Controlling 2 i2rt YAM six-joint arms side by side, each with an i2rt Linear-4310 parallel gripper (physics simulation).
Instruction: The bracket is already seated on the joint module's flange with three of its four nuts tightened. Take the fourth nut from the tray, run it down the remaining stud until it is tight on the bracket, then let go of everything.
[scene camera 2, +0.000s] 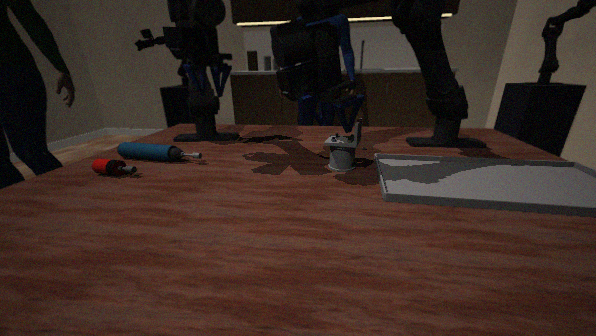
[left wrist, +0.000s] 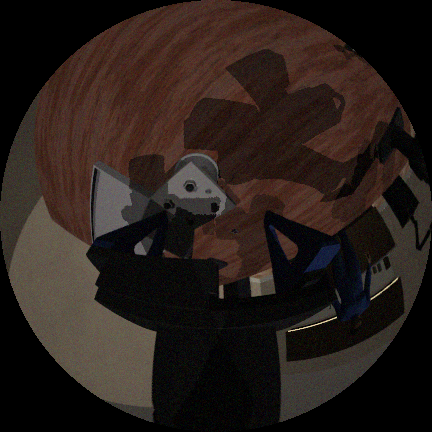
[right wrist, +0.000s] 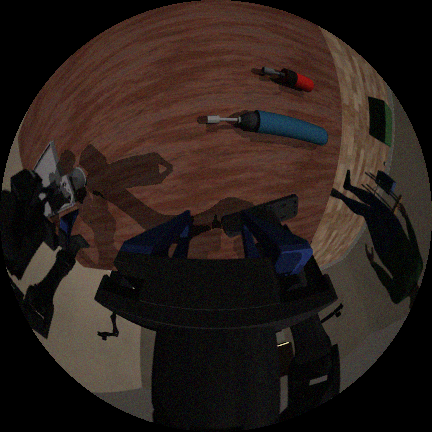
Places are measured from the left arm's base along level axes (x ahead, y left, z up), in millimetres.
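Pixels of known places: left gripper, fingertip midpoint: (scene camera 2: 334, 128) (left wrist: 215, 215) (right wrist: 64, 200); right gripper, fingertip midpoint: (scene camera 2: 211, 96) (right wrist: 215, 215); left arm's base at its link origin: (scene camera 2: 443, 143) (right wrist: 75, 241); right arm's base at its link origin: (scene camera 2: 207, 138) (right wrist: 261, 214).
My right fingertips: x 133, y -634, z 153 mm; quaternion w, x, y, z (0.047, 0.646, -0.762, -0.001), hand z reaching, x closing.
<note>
Ahead of a thing's pixels: the offset from my right fingertips to its top centre. "pt": to the spot under its first point.
The grey bracket (scene camera 2: 341, 142) (left wrist: 175, 192) sits on the round joint module @(78 mm ahead, 333 mm left, 79 mm down) (scene camera 2: 342, 160) (right wrist: 79, 177), its upright plate raised. In the left wrist view a nut @(pt 92 mm ahead, 309 mm left, 79 mm down) (left wrist: 190, 186) shows in light, another nut @(99 mm ahead, 346 mm left, 82 mm down) (left wrist: 169, 204) at the shadow's edge, and a dark nut @(pt 57 mm ahead, 317 mm left, 82 mm down) (left wrist: 215, 206) in shadow. A further dark shape @(pt 65 mm ahead, 351 mm left, 80 mm down) (left wrist: 191, 221) is too dim to identify. My left gripper (scene camera 2: 349, 124) (left wrist: 215, 215) is wide open and empty, close above the bracket. My right gripper (scene camera 2: 210, 93) (right wrist: 215, 215) is partly open and empty, high above the table. The tray @(143 mm ahead, 616 mm left, 137 mm down) (scene camera 2: 500, 204) (left wrist: 111, 200) shows no nut.
A blue-handled driver @(pt 82 mm ahead, 148 mm right, 125 mm down) (scene camera 2: 147, 151) (right wrist: 290, 127) and a red-handled driver @(167 mm ahead, 165 mm right, 119 mm down) (scene camera 2: 107, 167) (right wrist: 298, 80) lie at the table's left side in the scene view. A tiny dark object @(62 mm back, 399 mm left, 148 mm down) (scene camera 2: 364, 148) (left wrist: 235, 231) lies on the table beside the module, too small to identify. People stand beyond the table.
</note>
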